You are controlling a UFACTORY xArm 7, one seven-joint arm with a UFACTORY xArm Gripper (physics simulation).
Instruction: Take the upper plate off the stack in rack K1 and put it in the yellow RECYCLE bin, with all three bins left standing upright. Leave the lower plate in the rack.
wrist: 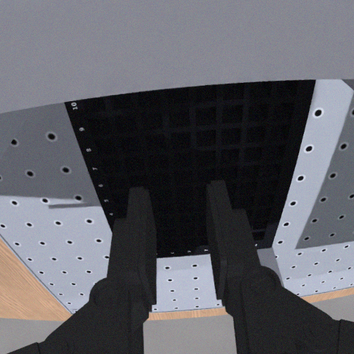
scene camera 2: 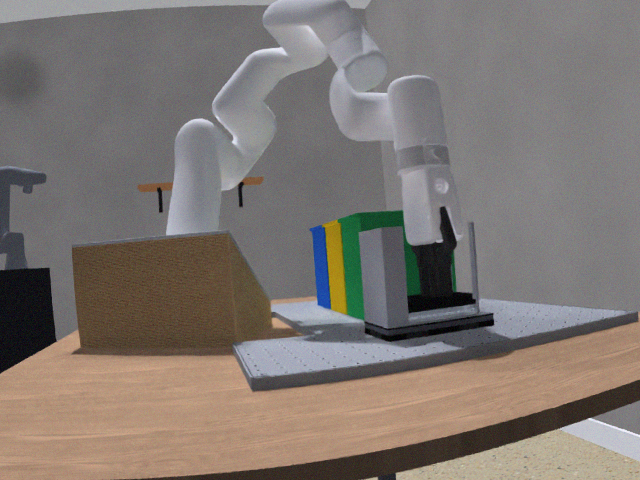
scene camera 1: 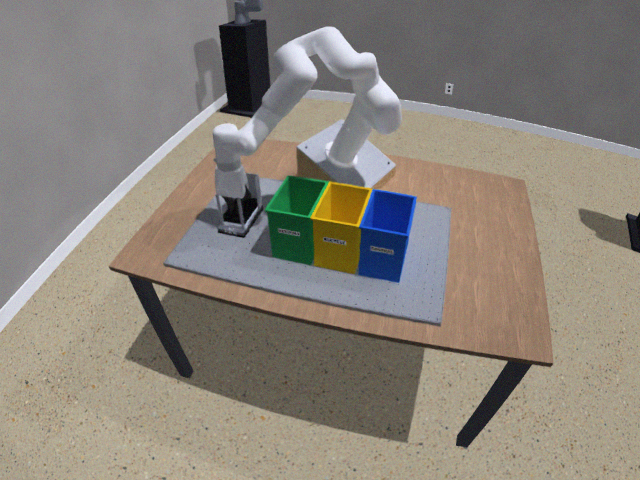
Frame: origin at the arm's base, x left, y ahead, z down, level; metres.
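Where they show: gripper, fingertip midpoint: [scene camera 2: 436,295] [scene camera 1: 236,211]; arm's base, link origin: [scene camera 2: 188,269] [scene camera 1: 340,155].
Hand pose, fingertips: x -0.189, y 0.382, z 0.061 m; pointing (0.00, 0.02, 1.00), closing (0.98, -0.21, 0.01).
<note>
Each offset is from my fingertips to the top centre of the thing. "pt": to the spot under its first point. Level surfaces: height alone.
Rack K1 {dz -0.096, dx +0.004, dy -0.012 m} [scene camera 1: 224,231] [scene camera 2: 382,279] stands on the grey board, left of the bins in scene camera 1. A black gridded plate {pt dz +0.005, dx -0.027, dy +0.034 m} [scene camera 2: 465,298] [wrist: 190,125] lies flat in it; I cannot tell the upper from the lower plate. My gripper [scene camera 1: 235,198] [scene camera 2: 436,294] [wrist: 178,185] points down inside the rack, fingertips over or at the plate. The fingers are partly closed, with a gap and nothing between them. The yellow bin {dz -0.133, dx +0.368, dy -0.040 m} [scene camera 1: 336,253] [scene camera 2: 336,273] stands upright between the green bin {dz -0.133, dx +0.240, dy -0.013 m} [scene camera 1: 292,248] [scene camera 2: 354,268] and the blue bin {dz -0.133, dx +0.496, dy -0.067 m} [scene camera 1: 382,263] [scene camera 2: 320,268].
The perforated grey board {dz +0.047 m} [scene camera 1: 227,266] [scene camera 2: 320,361] lies on the wooden table {dz +0.060 m} [scene camera 1: 491,232] [scene camera 2: 155,403]. The arm's wedge base [scene camera 1: 305,165] [scene camera 2: 155,294] stands behind the bins in scene camera 1. A smooth grey surface [wrist: 175,45] hides the top of the wrist view.
</note>
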